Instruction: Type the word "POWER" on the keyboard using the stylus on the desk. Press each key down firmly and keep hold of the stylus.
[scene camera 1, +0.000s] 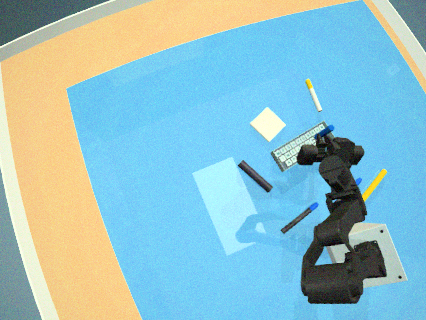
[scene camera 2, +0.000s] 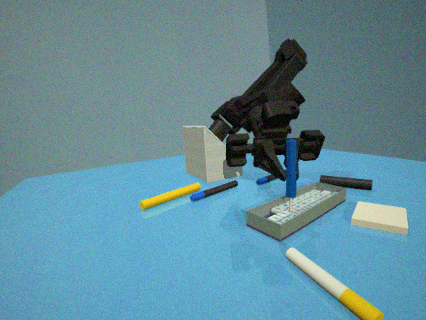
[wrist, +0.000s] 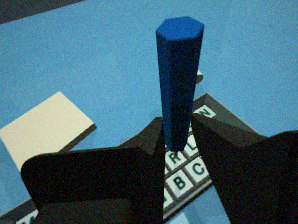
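You'd see my gripper (scene camera 2: 291, 178) here, and it's also in scene camera 1 (scene camera 1: 321, 134) and in the wrist view (wrist: 176, 121). There's a blue stylus (wrist: 179, 40) that I can see, and a cream notepad (scene camera 2: 381, 217) as well.
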